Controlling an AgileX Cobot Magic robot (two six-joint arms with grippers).
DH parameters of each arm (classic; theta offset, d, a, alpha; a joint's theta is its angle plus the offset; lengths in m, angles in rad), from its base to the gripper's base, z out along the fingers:
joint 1: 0 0.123 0 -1.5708
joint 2: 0.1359 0 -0.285 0
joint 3: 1.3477 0 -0.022 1.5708
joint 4: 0 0.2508 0 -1.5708
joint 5: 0 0 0.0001 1.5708
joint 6: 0 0.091 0 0
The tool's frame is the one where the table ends.
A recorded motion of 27 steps. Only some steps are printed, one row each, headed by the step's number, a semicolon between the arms.
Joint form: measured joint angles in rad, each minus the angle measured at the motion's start. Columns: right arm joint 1, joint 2, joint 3, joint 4, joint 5, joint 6; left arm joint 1, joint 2, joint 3, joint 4, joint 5, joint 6.
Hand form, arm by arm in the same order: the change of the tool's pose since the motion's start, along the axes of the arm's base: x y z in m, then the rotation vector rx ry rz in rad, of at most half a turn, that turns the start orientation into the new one. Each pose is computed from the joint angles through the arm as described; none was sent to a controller.
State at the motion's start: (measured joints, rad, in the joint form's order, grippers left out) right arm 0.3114 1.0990 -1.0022 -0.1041 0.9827 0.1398; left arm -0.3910 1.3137 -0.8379 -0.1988 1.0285 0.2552
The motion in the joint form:
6: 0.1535 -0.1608 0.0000 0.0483 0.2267 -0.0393; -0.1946 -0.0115 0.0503 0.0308 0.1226 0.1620
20: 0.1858 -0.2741 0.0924 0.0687 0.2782 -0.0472; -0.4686 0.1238 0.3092 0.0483 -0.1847 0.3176
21: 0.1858 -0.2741 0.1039 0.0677 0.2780 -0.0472; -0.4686 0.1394 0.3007 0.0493 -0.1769 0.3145
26: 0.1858 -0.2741 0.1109 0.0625 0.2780 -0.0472; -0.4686 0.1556 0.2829 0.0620 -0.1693 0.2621
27: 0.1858 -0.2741 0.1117 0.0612 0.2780 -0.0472; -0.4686 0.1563 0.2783 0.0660 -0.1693 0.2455
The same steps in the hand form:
6: -0.0600 0.0087 0.0180 0.0009 0.0739 0.1723; -0.0395 -0.0235 -0.0111 0.0911 0.1027 -0.3865
20: -0.0904 -0.0003 0.0048 0.0030 0.1090 0.2125; -0.0884 -0.0444 -0.0934 0.1793 0.1279 -0.7826
21: -0.0905 -0.0004 0.0015 -0.0022 0.1190 0.2120; -0.0872 -0.0459 -0.0947 0.1863 0.1418 -0.7814
26: -0.0904 -0.0009 -0.0005 -0.0096 0.1236 0.2107; -0.0838 -0.0486 -0.0945 0.2003 0.1497 -0.7385
27: -0.0904 -0.0010 -0.0007 -0.0111 0.1238 0.2104; -0.0828 -0.0493 -0.0939 0.2021 0.1468 -0.7245

